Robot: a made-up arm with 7 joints. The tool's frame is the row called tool.
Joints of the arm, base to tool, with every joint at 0 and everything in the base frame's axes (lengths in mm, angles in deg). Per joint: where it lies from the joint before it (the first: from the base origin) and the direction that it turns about. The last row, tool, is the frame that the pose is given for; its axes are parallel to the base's.
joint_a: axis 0 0 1 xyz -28.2 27 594
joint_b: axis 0 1 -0.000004 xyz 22.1 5.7 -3.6
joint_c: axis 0 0 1 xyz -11.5 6.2 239.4
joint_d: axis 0 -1 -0.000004 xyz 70.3 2.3 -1.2
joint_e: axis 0 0.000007 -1 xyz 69.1 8.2 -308.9
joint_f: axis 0 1 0.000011 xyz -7.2 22.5 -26.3
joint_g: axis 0 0.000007 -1 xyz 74.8 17.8 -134.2
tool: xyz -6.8 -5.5 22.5
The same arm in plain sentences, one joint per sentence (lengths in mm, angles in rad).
The arm has seven revolute joints in a row. What follows holds with every joint at zero, and every direction is one of the base frame's.
Joint 1 lies 28.2 mm along -x and 27 mm along +y and 594 mm along +z from the base frame's origin and turns about +z.
Joint 2 lies 22.1 mm along +x and 5.7 mm along +y and 3.6 mm along -z from joint 1 and turns about +y.
Joint 3 lies 11.5 mm along -x and 6.2 mm along +y and 239.4 mm along +z from joint 2 and turns about +z.
Joint 4 lies 70.3 mm along +x and 2.3 mm along +y and 1.2 mm along -z from joint 3 and turns about -y.
Joint 5 lies 69.1 mm along +x and 8.2 mm along +y and 308.9 mm along -z from joint 4 and turns about -z.
Joint 6 lies 7.2 mm along -x and 22.5 mm along +y and 26.3 mm along -z from joint 5 and turns about +y.
Joint 7 lies 74.8 mm along +x and 17.8 mm along +y and 134.2 mm along -z from joint 6 and turns about -z.
The tool frame, which is the frame that the pose is given for, lies 6.8 mm along -x and 5.5 mm along -y and 22.5 mm along +z from joint 7; its axes are parallel to the base frame's.

